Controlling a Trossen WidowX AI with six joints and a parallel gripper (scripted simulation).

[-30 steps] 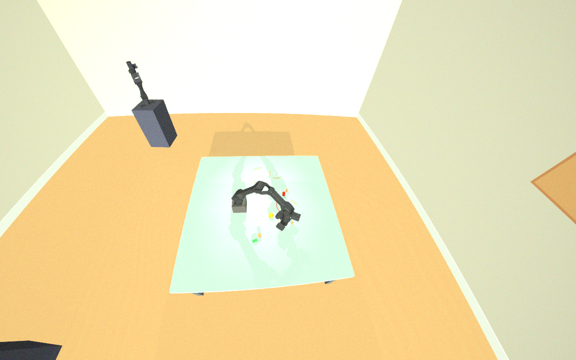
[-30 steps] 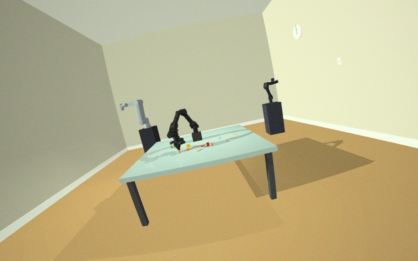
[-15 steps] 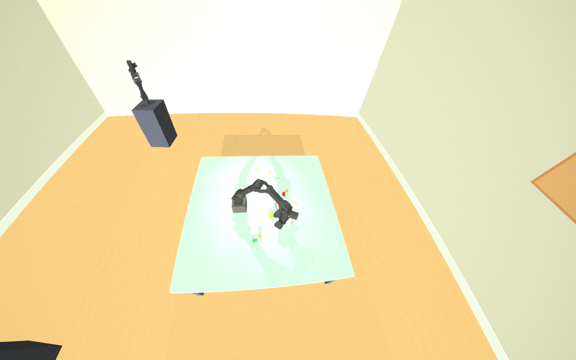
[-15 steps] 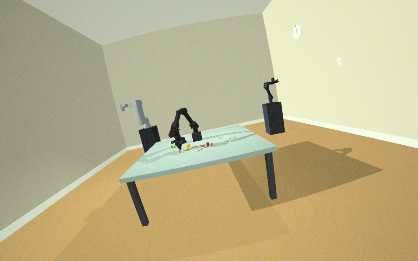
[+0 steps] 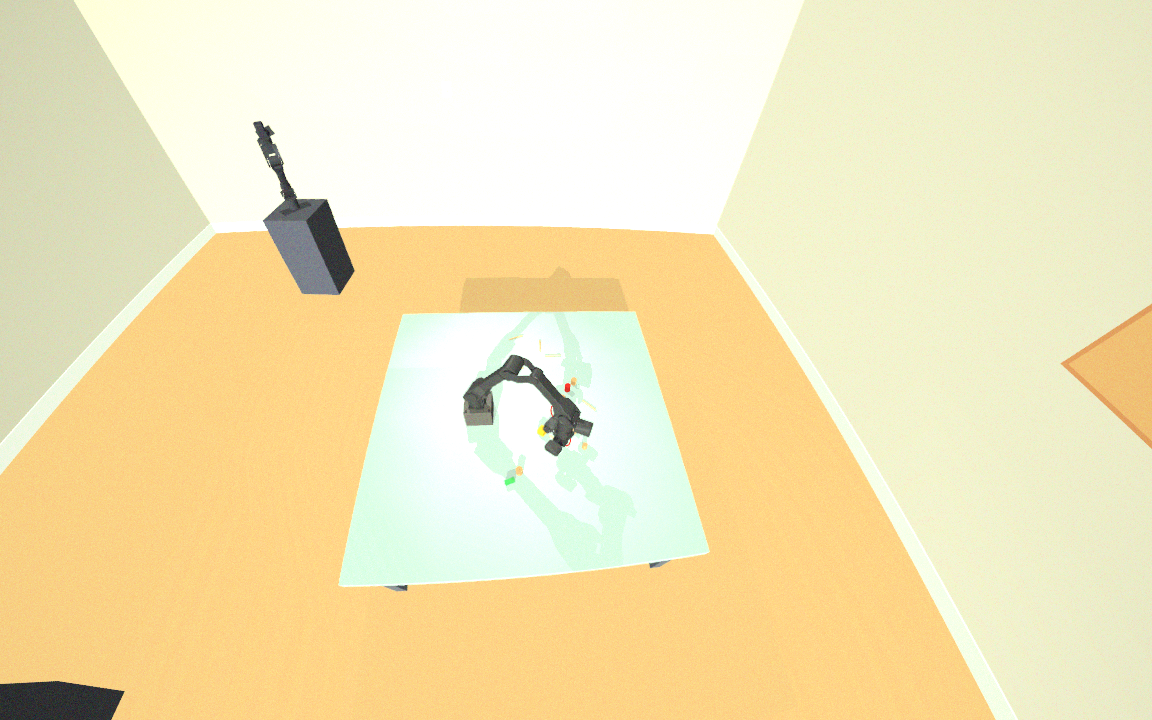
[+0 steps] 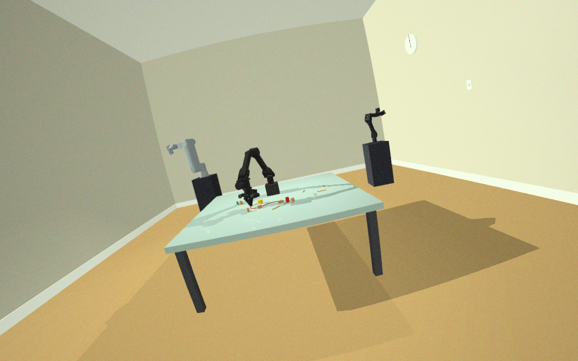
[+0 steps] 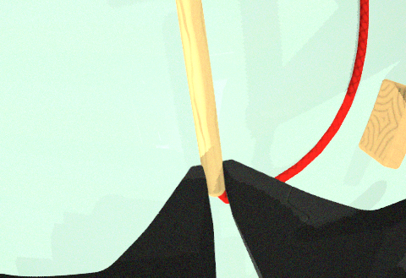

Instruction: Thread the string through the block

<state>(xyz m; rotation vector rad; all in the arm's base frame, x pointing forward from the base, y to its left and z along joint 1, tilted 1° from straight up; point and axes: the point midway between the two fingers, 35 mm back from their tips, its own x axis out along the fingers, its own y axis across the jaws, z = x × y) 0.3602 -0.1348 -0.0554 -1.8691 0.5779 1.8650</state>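
Now: gripper tip 90 mm past the yellow cube and 60 mm to the right of it. Also, from my gripper tip: green piece (210 mm behind, 160 mm to the right); thin wooden stick (10 mm to the left, 10 mm behind); round wooden button (230 mm to the left, 10 mm below).
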